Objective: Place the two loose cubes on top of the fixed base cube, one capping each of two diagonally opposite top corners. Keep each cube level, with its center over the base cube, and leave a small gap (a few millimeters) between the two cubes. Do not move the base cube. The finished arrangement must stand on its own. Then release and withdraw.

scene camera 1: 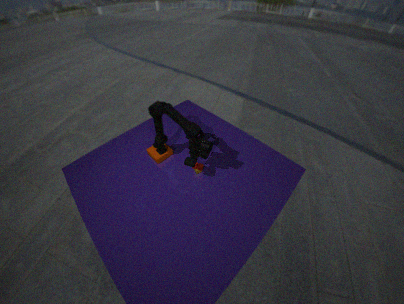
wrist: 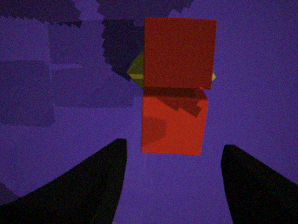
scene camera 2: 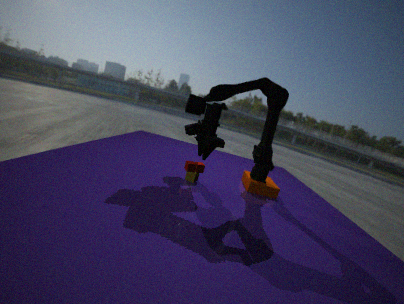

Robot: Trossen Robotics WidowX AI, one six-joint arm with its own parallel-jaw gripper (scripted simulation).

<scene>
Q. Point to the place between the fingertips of my gripper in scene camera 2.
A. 201,157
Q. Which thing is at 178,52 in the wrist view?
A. A red cube.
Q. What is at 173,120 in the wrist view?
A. A red cube.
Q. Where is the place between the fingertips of my gripper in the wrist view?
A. At 175,151
</scene>
